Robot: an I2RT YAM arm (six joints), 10 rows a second.
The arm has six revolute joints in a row. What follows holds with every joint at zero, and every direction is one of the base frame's. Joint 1 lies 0.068 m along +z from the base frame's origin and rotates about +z. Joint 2 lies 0.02 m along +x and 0.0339 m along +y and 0.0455 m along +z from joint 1 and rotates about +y. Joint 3 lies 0.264 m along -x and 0.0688 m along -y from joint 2 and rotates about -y. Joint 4 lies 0.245 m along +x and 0.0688 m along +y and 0.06 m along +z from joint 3 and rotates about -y. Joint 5 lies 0.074 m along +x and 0.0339 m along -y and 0.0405 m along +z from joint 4 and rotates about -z. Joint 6 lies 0.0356 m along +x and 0.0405 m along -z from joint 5 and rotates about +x. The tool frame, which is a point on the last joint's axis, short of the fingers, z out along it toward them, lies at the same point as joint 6; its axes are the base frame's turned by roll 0, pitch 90 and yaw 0 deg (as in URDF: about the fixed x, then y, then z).
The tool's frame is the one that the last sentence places.
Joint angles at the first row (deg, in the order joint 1, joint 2, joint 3, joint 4, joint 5, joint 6):
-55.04, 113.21, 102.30, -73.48, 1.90, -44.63
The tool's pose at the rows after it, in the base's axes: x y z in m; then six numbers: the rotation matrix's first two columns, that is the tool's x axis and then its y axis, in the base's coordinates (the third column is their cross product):
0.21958 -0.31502 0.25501 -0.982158 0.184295 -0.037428 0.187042 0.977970 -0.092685
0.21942 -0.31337 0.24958 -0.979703 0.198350 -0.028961 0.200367 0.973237 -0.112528
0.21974 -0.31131 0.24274 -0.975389 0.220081 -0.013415 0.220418 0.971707 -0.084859
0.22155 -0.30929 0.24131 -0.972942 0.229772 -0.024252 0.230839 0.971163 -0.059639
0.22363 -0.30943 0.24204 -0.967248 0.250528 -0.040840 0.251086 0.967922 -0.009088
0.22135 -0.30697 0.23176 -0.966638 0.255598 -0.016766 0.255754 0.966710 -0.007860
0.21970 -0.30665 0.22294 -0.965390 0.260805 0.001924 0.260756 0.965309 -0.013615
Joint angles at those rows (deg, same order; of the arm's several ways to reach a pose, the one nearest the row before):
-54.91, 112.69, 100.53, -72.59, 2.31, -44.29
-54.67, 112.15, 98.52, -70.73, 3.57, -43.31
-54.49, 112.63, 97.70, -71.25, 3.12, -41.85
-54.23, 112.73, 97.54, -71.52, 1.67, -40.95
-54.25, 113.55, 98.89, -73.21, -1.09, -39.69
-54.23, 113.36, 96.30, -71.91, -0.26, -39.41
-54.32, 113.50, 94.49, -70.58, 0.67, -39.20

